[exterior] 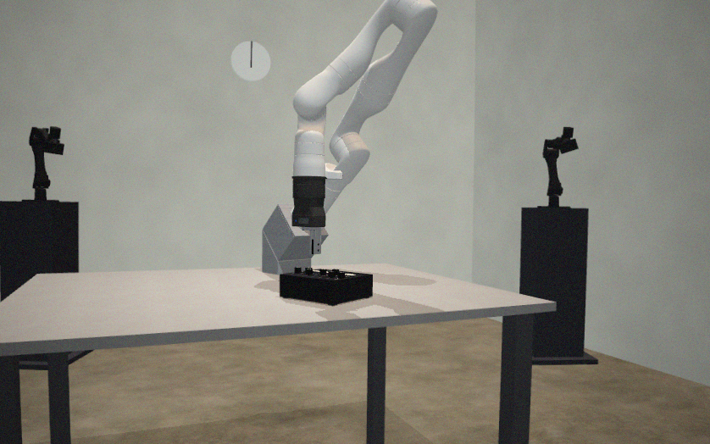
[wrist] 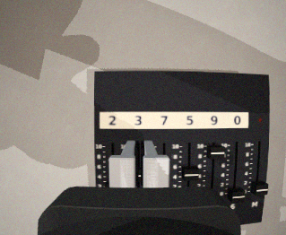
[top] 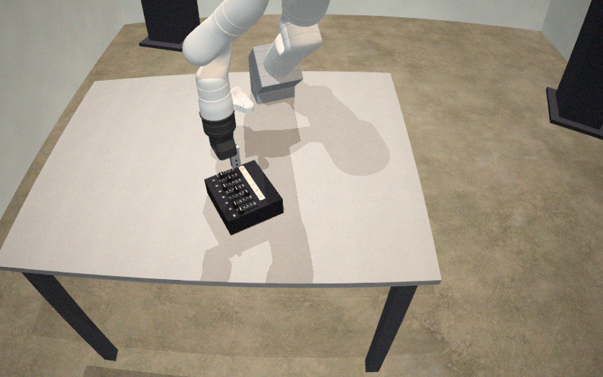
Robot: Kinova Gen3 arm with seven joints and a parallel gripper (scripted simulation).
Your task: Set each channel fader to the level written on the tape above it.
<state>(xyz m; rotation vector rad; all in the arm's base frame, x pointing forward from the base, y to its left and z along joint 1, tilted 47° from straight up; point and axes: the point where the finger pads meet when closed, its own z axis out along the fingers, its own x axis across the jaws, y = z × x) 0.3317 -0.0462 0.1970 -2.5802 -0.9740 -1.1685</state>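
Now: the channel 2 cap 5 cm below my hand, 2 cm ahead of it and 1 cm to the right of it. From my hand the other things lie so: master cap 10 cm ahead, 6 cm to the left, 5 cm below; then channel 6 cap 9 cm ahead, 5 cm below, 4 cm to the left; then channel 1 cap 5 cm below, 4 cm to the right, 1 cm ahead.
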